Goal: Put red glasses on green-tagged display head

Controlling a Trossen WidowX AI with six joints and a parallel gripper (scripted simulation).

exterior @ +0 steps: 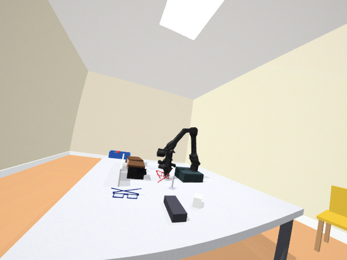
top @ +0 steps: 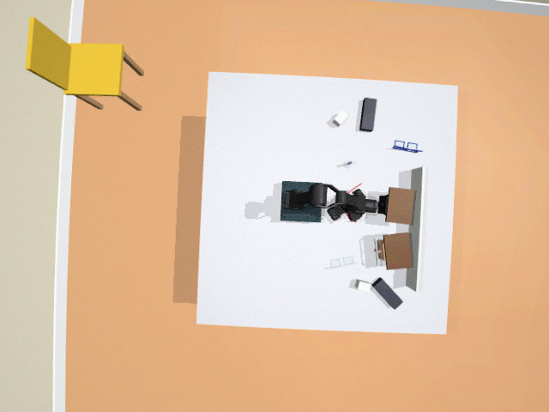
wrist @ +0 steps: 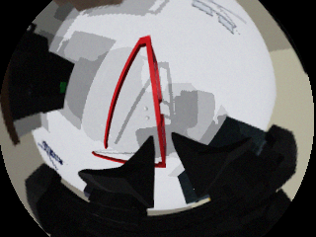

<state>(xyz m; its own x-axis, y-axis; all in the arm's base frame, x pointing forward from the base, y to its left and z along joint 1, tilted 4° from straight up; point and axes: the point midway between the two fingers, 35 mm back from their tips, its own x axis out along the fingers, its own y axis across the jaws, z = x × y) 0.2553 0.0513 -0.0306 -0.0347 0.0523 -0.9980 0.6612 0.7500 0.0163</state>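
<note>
My gripper tip is now 210 mm to the right of the upright pin, 20 mm past it and 10 mm below it. From my gripper tip the other things lie so: grey panel (370 mm ahead, 40 mm above, 30 mm to the right); then dark-faced display head (220 mm ahead, 50 mm to the left, 40 mm above); then skin-toned display head (270 mm ahead, 160 mm to the right, 40 mm above).
</note>
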